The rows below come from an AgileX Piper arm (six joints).
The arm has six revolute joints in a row. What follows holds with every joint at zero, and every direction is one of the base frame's. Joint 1 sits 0.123 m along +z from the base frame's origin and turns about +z. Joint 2 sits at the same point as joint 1 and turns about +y. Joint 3 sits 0.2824 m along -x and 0.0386 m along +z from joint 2 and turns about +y. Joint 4 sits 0.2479 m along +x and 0.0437 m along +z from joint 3 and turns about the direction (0.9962, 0, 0.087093). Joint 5 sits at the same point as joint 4 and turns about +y. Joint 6 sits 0.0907 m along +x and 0.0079 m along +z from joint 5 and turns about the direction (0.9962, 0, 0.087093). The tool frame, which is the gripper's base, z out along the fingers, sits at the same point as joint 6; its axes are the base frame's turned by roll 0, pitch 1.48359 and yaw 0 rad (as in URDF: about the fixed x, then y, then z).
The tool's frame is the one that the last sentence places.
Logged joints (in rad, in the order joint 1, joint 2, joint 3, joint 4, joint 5, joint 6), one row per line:
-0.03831, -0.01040, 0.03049, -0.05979, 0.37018, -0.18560
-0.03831, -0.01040, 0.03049, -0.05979, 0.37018, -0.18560
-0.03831, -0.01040, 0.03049, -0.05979, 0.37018, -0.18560
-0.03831, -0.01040, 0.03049, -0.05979, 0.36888, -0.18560
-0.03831, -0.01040, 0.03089, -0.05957, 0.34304, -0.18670
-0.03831, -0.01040, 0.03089, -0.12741, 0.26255, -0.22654
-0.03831, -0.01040, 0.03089, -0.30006, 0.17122, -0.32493
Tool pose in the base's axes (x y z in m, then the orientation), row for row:
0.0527, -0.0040, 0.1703, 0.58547, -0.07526, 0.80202, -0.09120
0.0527, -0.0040, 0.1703, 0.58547, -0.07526, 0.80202, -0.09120
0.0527, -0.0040, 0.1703, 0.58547, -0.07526, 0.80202, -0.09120
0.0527, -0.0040, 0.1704, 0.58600, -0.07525, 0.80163, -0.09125
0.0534, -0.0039, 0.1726, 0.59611, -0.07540, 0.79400, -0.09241
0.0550, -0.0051, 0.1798, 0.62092, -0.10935, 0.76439, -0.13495
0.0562, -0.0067, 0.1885, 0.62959, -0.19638, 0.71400, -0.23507
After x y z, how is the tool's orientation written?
As a quaternion, w x y z.
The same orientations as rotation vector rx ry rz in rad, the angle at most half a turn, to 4 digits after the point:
-0.1755, 1.8704, -0.2127
-0.1755, 1.8704, -0.2127
-0.1755, 1.8704, -0.2127
-0.1755, 1.8691, -0.2128
-0.1751, 1.8436, -0.2146
-0.2513, 1.7570, -0.3102
-0.4498, 1.6354, -0.5384

